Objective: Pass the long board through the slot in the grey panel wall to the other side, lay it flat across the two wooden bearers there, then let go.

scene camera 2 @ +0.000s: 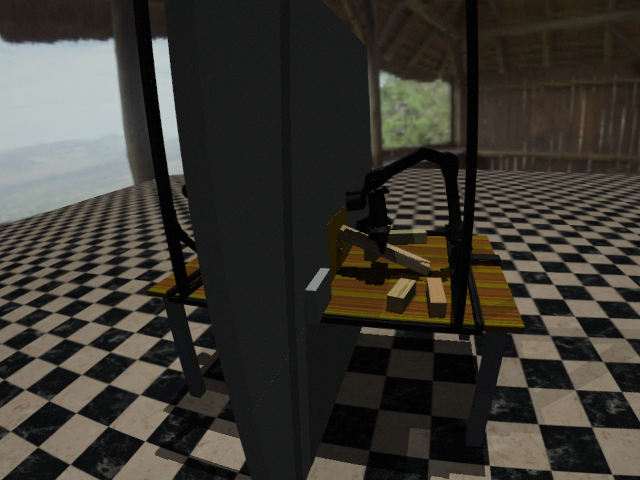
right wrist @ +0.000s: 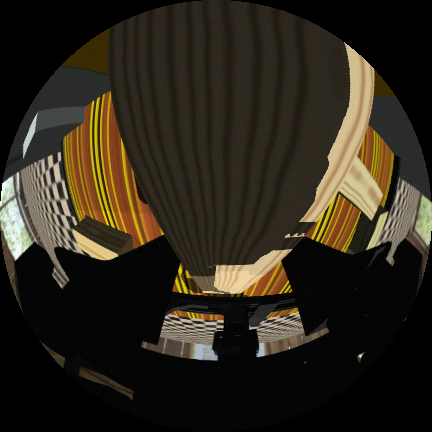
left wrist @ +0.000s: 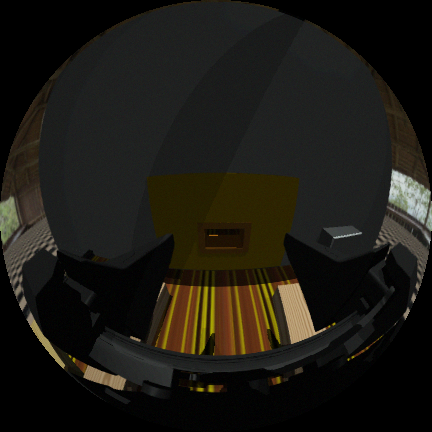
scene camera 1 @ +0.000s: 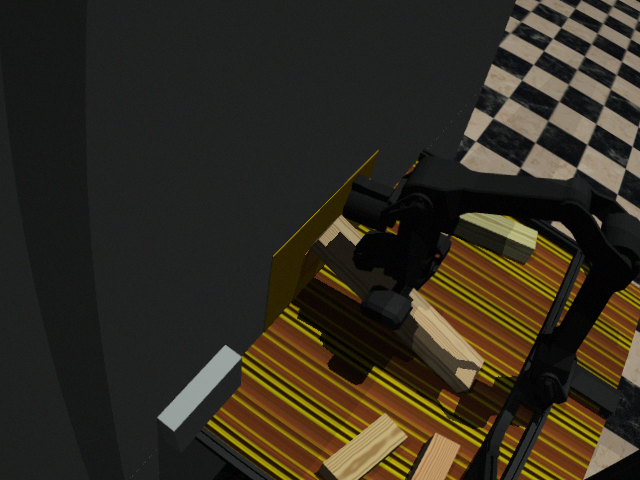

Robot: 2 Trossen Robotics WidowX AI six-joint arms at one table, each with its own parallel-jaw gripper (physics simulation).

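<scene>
The long board (scene camera 1: 447,335) (scene camera 2: 408,259) (right wrist: 225,125) slopes, its end near the wall raised and its other end low over the table. My right gripper (scene camera 1: 405,289) (scene camera 2: 381,243) (right wrist: 230,232) is shut on its middle part. The raised end is close to the yellow plate (scene camera 1: 284,279) (scene camera 2: 333,253) (left wrist: 175,210) on the grey panel wall (scene camera 1: 206,155) (scene camera 2: 325,129) (left wrist: 100,150). The slot's orange frame (left wrist: 248,240) shows in the left wrist view, with no board visible in it. My left gripper (left wrist: 230,239) is open and empty, facing the slot above two wooden bearers (left wrist: 159,310) (left wrist: 298,310).
Two loose wooden blocks (scene camera 1: 367,449) (scene camera 1: 436,457) (scene camera 2: 403,295) (scene camera 2: 436,297) lie on the table at the near side of scene camera 2. A greenish block (scene camera 1: 496,235) (scene camera 2: 408,237) lies farther back. A pale grey block (scene camera 1: 201,390) (scene camera 2: 319,295) (left wrist: 342,234) sits against the wall.
</scene>
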